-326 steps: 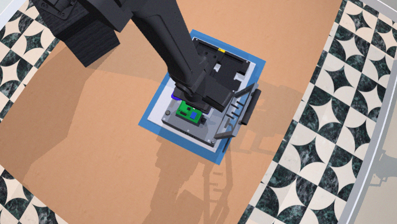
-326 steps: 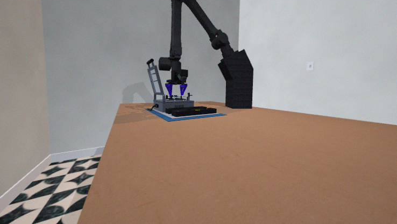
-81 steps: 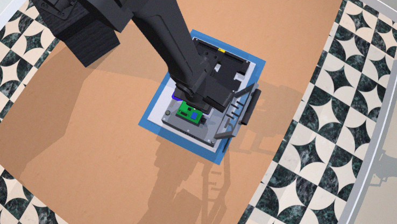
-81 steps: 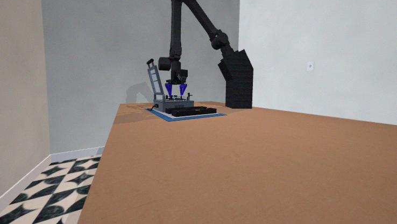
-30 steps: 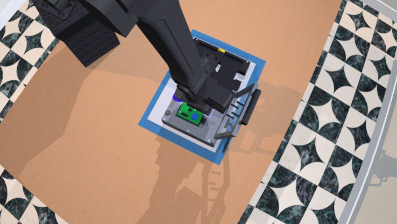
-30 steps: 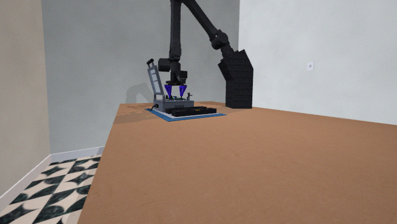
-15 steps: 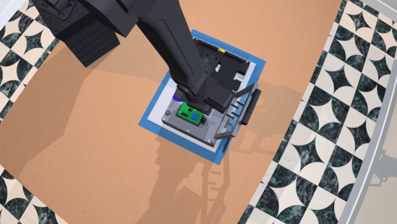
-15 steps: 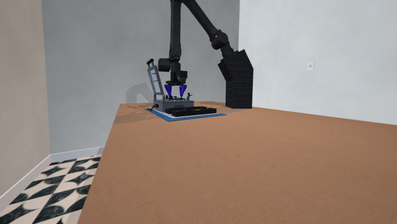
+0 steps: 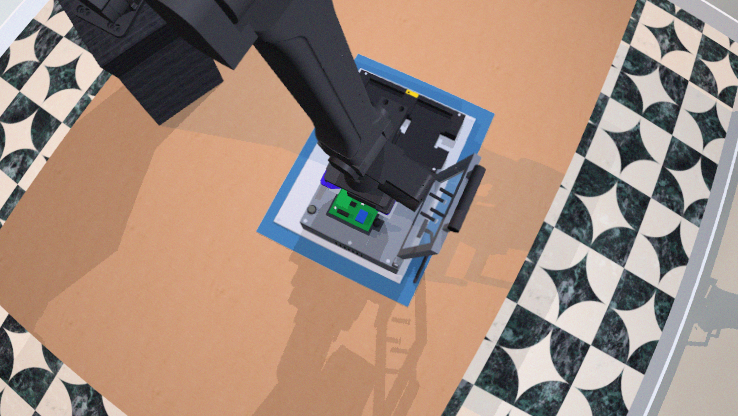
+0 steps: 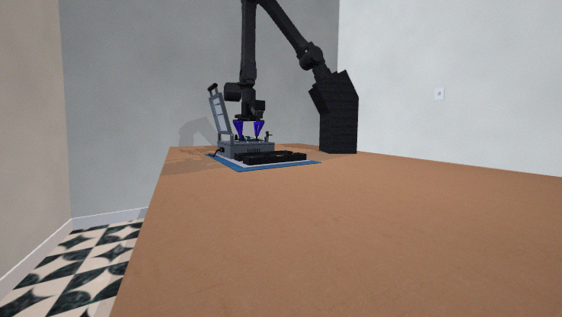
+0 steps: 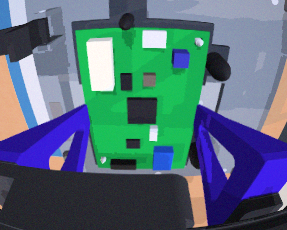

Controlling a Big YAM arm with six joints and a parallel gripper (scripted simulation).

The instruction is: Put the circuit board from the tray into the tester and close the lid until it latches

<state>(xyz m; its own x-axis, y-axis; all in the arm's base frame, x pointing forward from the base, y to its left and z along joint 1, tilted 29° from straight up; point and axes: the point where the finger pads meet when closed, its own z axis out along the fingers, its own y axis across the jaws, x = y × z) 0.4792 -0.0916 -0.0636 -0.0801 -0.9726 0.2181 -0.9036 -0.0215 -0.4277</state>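
My gripper is now right at the green circuit board. Also, from my hand: black plate (1 cm to the left, 1 cm below, 1 cm ahead); tester (4 cm to the left, 4 cm ahead, 3 cm above); dark latch hook (6 cm to the left, 6 cm behind, 1 cm above).
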